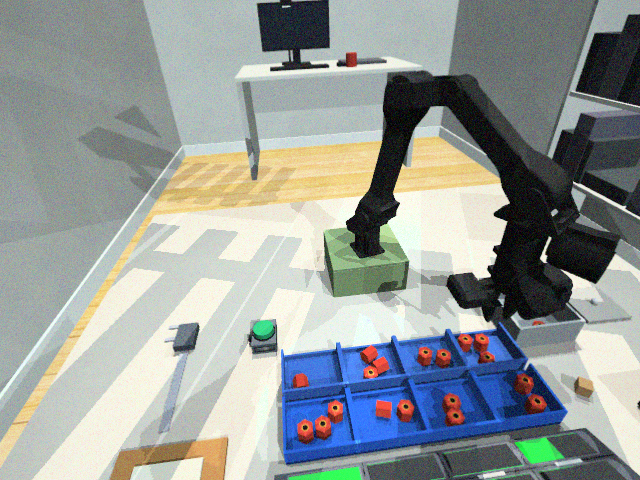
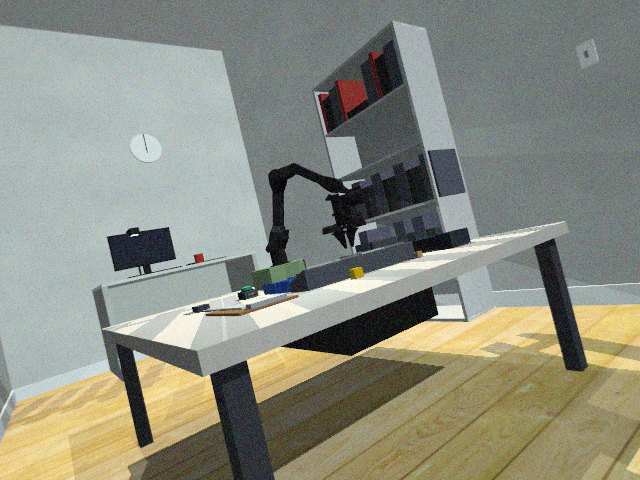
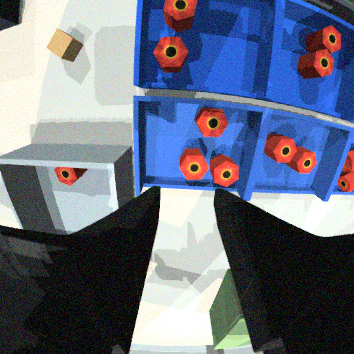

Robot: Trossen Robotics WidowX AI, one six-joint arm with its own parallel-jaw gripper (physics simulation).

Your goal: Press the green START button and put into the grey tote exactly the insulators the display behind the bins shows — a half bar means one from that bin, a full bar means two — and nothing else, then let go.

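Pixels of known places: gripper, between the fingertips: [image 1: 495,319] [image 2: 349,247] [image 3: 187,194]; arm's base, origin of its link: [image 1: 367,248] [image 2: 280,264].
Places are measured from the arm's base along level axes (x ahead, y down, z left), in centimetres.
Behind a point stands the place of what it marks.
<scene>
The green START button [image 1: 263,329] {y 4.4, x 12.3, z -27.9 cm} [image 2: 247,289] {y 5.3, x 13.5, z -28.9 cm} stands left of the blue bins [image 1: 357,444] [image 3: 137,140]. The bins form two rows of four, each compartment holding one to three red insulators. The grey tote [image 1: 549,336] {y 6.1, x 31.9, z 23.6 cm} [image 3: 60,151] {y 5.4, x 31.8, z 23.1 cm} stands beside the right end of the bins; one red insulator [image 1: 537,323] {y 5.4, x 29.0, z 23.4 cm} [image 3: 66,175] {y 5.4, x 29.3, z 23.4 cm} shows inside it. My gripper [image 1: 504,315] {y -0.2, x 29.0, z 11.8 cm} [image 2: 348,245] {y -0.2, x 29.0, z 11.8 cm} [image 3: 187,194] {y -0.2, x 29.0, z 11.8 cm} is partly open and empty, above the outer edge of the end bin nearest the tote. The display [image 1: 403,469] {y 3.7, x 43.6, z -14.8 cm} shows a green bar at its left and a shorter one at its right; its lower part is cut off.
A brown block [image 1: 584,386] {y 6.4, x 41.7, z 20.4 cm} [image 2: 418,254] [image 3: 65,45] {y 6.4, x 40.9, z 20.4 cm} lies beyond the tote. A yellow cube [image 2: 356,272] {y 6.7, x 56.5, z -22.2 cm} lies before the display's dark back. A flat knobbed lid [image 1: 610,311] {y 7.6, x 30.3, z 42.4 cm} lies right of the tote. A caliper-like tool [image 1: 186,336] {y 6.5, x 6.7, z -43.1 cm} and a wooden-edged board [image 1: 216,457] {y 7.8, x 31.7, z -39.0 cm} lie at the left.
</scene>
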